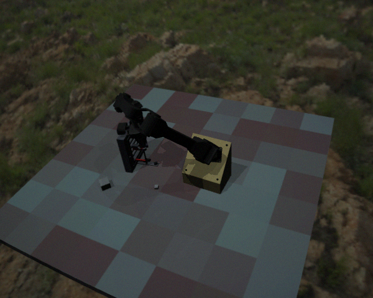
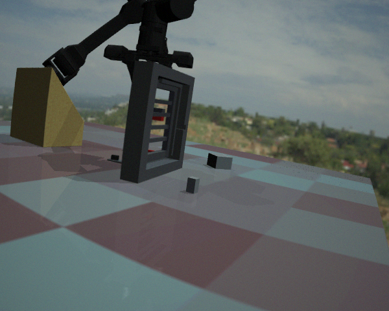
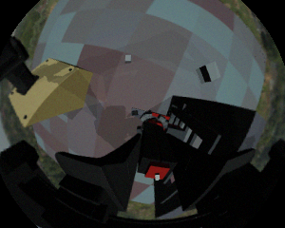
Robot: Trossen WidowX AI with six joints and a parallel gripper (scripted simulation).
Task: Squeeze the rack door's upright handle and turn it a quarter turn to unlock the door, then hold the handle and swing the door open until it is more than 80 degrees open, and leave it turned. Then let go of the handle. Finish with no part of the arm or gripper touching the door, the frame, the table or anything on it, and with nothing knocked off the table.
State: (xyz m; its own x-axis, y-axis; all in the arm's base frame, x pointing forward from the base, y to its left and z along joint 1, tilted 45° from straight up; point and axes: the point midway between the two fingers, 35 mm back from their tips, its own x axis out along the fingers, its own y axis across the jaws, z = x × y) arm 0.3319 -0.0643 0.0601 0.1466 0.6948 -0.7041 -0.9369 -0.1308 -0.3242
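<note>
Now: gripper tip 1 cm to the left of the upright handle and 2 cm above it.
</note>
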